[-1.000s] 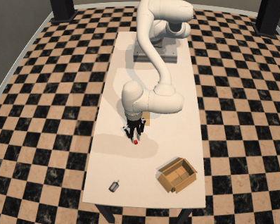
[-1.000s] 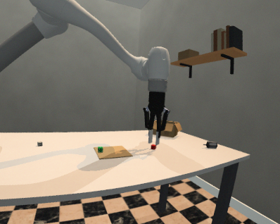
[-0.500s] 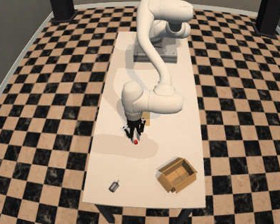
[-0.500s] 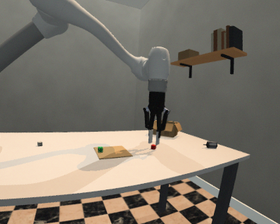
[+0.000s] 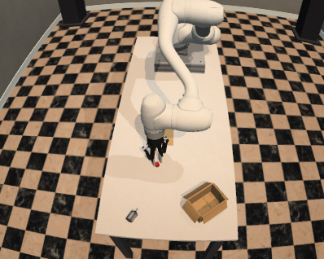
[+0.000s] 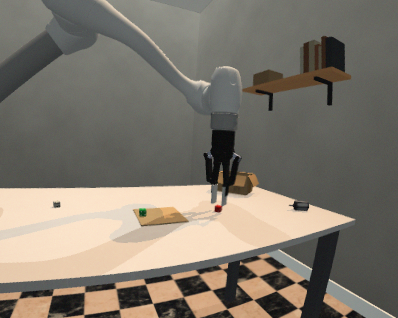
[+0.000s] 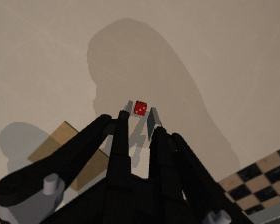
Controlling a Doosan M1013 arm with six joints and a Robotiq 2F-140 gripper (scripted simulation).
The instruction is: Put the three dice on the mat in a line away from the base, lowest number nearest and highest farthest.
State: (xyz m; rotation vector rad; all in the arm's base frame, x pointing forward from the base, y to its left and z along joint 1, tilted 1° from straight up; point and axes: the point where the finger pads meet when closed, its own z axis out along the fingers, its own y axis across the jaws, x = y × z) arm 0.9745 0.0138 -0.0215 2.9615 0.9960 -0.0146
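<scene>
My hand is 50 mm above the red die. The rest, counted from my hand: green die (250 mm behind, 50 mm below, 10 mm to the right); dark object (300 mm ahead, 70 mm to the right, 40 mm below); tan mat (200 mm behind, 60 mm below, 10 mm to the right).
</scene>
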